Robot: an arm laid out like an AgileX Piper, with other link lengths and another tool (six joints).
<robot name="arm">
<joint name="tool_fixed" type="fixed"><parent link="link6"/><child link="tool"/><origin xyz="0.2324 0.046 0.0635" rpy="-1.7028 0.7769 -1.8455"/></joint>
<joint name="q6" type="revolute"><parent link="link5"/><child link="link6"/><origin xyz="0.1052 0 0.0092"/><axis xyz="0.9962 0 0.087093"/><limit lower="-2.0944" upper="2.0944"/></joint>
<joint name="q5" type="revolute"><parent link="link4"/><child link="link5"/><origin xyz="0 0 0"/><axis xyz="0 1 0"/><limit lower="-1.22" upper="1.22"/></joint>
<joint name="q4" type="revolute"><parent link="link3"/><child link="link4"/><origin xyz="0.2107 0 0.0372"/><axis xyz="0.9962 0 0.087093"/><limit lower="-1.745" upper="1.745"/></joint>
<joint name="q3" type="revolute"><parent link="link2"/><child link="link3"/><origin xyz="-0.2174 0 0.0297"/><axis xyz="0 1 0"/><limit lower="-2.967" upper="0"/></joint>
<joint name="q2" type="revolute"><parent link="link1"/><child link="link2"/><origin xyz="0 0 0"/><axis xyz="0 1 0"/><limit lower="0" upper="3.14"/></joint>
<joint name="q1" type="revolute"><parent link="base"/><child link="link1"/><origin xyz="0 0 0.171"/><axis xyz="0 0 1"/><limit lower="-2.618" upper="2.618"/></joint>
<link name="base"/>
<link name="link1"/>
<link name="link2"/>
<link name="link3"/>
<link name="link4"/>
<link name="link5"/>
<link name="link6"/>
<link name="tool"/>
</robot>
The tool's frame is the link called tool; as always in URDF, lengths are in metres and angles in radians.
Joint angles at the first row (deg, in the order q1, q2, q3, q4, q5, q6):
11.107, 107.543, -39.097, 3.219, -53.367, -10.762
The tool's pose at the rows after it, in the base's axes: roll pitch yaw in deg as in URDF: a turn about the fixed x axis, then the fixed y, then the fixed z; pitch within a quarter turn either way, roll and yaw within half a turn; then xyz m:
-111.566 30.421 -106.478 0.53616 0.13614 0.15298
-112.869 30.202 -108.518 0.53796 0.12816 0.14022
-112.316 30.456 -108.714 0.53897 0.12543 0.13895
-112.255 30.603 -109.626 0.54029 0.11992 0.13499
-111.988 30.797 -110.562 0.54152 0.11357 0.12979
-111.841 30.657 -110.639 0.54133 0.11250 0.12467
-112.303 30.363 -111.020 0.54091 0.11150 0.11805
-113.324 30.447 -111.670 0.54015 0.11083 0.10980
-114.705 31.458 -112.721 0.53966 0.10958 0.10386
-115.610 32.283 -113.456 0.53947 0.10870 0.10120
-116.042 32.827 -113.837 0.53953 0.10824 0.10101
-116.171 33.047 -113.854 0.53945 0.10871 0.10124
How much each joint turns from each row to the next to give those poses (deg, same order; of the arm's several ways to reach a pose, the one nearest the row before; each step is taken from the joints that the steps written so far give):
0.001, 2.059, -0.001, 1.178, -1.939, -0.474
-0.002, 1.754, 0.001, 1.523, -0.680, -0.212
0.002, 1.257, 0.001, 0.437, -1.809, -0.002
-0.001, 1.309, -0.002, 0.958, -1.445, -0.081
0.001, 1.947, 0.000, 1.030, -2.265, 0.000
-0.001, 1.477, 0.000, 0.088, -1.527, 0.000
0.002, 1.011, 0.000, 0.132, -0.524, -0.001
-0.003, 1.138, 0.000, -0.003, -0.362, 0.614
0.000, 0.958, -0.001, 0.001, -0.313, 1.589
0.001, 0.472, 0.001, 0.000, -0.145, 1.173
0.001, 0.080, -0.001, 0.002, 0.001, 0.677
-0.001, 0.001, 0.003, -0.119, -0.004, 0.279

